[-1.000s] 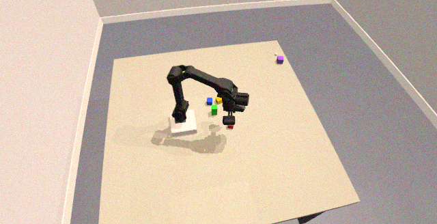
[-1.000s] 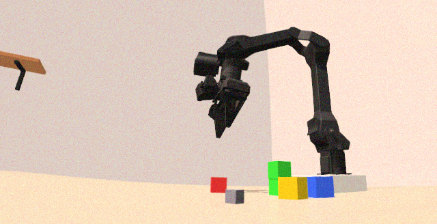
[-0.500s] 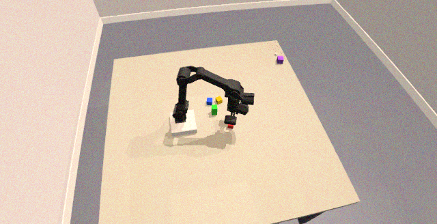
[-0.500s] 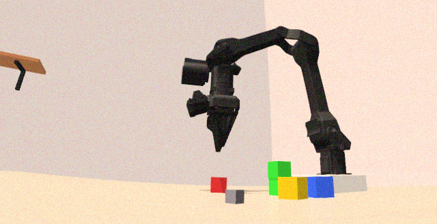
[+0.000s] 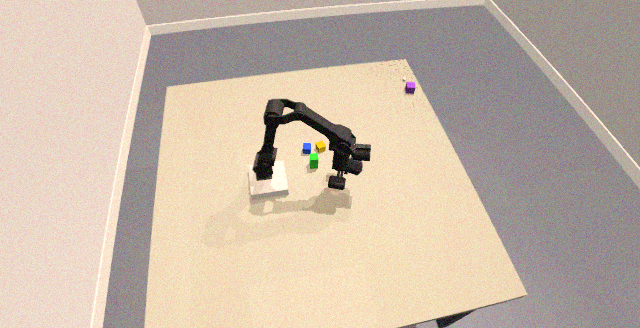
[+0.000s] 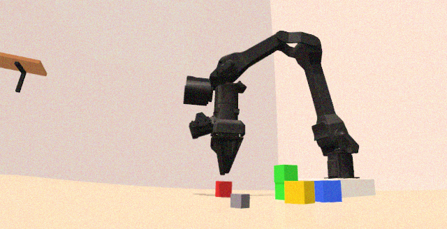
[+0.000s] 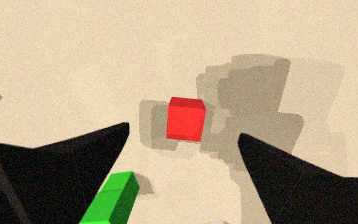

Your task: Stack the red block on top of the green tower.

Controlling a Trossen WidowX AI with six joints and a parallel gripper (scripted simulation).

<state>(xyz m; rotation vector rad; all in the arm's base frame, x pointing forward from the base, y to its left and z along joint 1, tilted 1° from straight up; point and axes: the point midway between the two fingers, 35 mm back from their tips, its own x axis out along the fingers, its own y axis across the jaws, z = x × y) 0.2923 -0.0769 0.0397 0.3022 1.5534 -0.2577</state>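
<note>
Now: the red block 30 mm below my gripper tip. Round my gripper tip: blue block 100 mm behind, 190 mm to the left, 30 mm below.
</note>
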